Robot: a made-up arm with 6 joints.
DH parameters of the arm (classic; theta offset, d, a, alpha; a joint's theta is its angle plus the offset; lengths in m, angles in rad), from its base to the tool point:
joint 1: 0 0.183 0 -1.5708
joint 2: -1.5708 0 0.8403 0
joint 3: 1.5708 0.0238 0 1.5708
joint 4: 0 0.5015 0 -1.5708
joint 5: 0 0 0 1.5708
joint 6: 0 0.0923 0 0
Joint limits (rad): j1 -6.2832..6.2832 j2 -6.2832..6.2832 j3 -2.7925..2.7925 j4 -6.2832..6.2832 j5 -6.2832..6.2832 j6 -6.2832..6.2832
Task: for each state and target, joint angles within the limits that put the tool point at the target. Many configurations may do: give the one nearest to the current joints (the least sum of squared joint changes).
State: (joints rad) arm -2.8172 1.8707 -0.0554 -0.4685 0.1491 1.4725
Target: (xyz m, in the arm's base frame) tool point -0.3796 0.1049 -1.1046
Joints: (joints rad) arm -3.4336 2.5609 0.6482 -0.4956 0.3481 1.4725
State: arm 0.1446 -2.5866 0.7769 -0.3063 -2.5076 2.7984
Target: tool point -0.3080 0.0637 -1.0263
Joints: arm -0.0658 -3.0354 0.5613 -0.3322 -2.4359 2.7984
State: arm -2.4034 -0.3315 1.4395 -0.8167 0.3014 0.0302
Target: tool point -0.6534 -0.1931 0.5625
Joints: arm -2.8528 0.3238 1.9959 -0.8083 0.3802 0.0302
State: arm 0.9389 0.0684 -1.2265 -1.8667 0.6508 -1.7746
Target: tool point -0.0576 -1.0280 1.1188
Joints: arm 1.5027 -0.6484 -0.4357 -1.8161 0.4170 -1.7746
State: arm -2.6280 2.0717 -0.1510 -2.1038 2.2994 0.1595
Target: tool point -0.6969 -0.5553 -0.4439
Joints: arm -2.4403 2.5577 -1.0749 -2.2076 2.4175 0.1595
